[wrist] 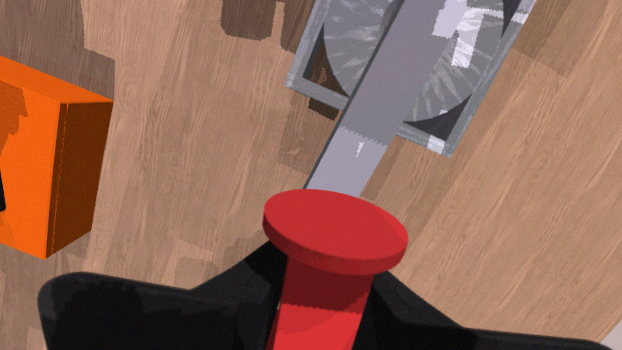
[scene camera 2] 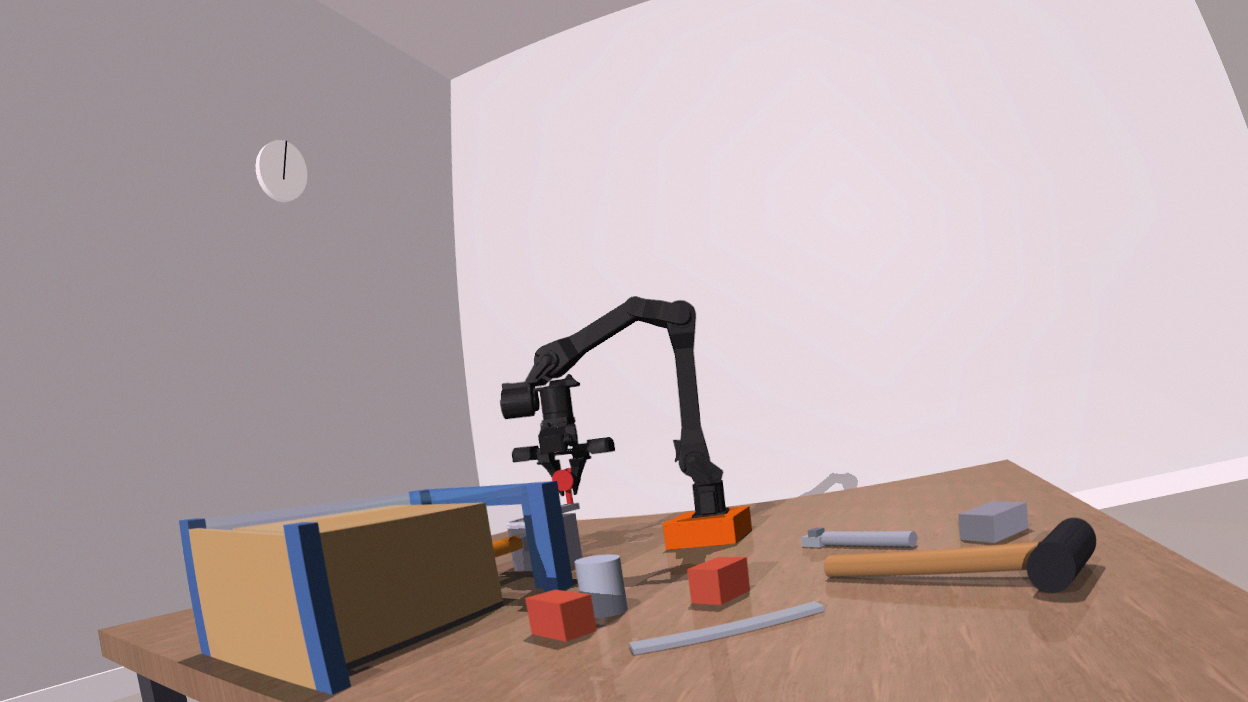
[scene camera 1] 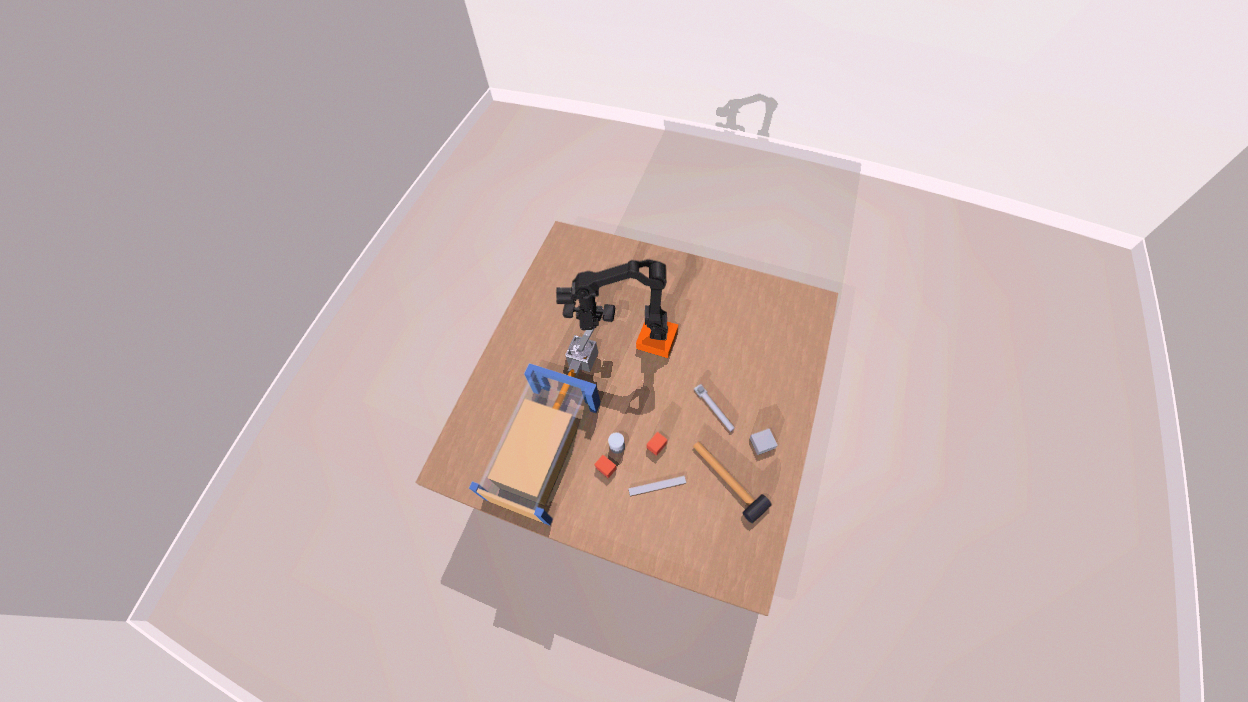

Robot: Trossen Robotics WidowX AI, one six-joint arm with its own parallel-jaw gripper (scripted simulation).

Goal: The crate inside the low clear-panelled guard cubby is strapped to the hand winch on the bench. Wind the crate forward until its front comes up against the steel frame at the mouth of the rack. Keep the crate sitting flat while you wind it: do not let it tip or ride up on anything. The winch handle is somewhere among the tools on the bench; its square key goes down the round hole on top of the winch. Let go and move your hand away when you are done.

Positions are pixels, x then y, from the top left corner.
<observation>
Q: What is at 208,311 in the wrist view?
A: My gripper.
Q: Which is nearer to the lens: the grey block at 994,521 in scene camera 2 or the hammer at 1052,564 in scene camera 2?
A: The hammer.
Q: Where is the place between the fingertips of my gripper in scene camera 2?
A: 569,495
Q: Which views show the hammer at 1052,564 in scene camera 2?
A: Scene camera 2 and scene camera 1 only.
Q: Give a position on a hammer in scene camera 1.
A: At 757,507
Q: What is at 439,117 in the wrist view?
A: A grey winch.
</observation>
